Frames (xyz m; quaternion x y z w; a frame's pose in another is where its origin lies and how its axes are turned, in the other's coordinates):
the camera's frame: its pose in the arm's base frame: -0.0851 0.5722 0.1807 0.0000 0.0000 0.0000 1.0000
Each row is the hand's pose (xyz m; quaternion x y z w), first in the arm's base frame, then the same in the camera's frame.
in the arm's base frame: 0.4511 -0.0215 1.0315 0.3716 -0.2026 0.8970 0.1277
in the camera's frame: 0.5362 -0.5937 0.8508 0.3716 -0.2026 0.8970 0.1277
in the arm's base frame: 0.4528 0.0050 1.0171 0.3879 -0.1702 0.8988 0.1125
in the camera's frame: 0.5379 -0.5672 0.8364 0.3879 -0.1702 0.8988 0.1125
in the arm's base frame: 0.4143 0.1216 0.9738 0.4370 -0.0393 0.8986 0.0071
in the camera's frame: 0.4994 -0.4506 0.7931 0.4370 -0.0393 0.8986 0.0071
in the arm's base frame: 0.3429 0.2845 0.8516 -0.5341 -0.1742 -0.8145 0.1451
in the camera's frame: 0.4280 -0.2877 0.6709 -0.5341 -0.1742 -0.8145 0.1451
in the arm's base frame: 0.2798 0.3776 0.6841 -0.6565 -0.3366 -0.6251 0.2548
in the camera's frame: 0.3649 -0.1946 0.5034 -0.6565 -0.3366 -0.6251 0.2548
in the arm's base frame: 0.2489 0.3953 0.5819 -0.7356 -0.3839 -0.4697 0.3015
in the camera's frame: 0.3340 -0.1769 0.4012 -0.7356 -0.3839 -0.4697 0.3015
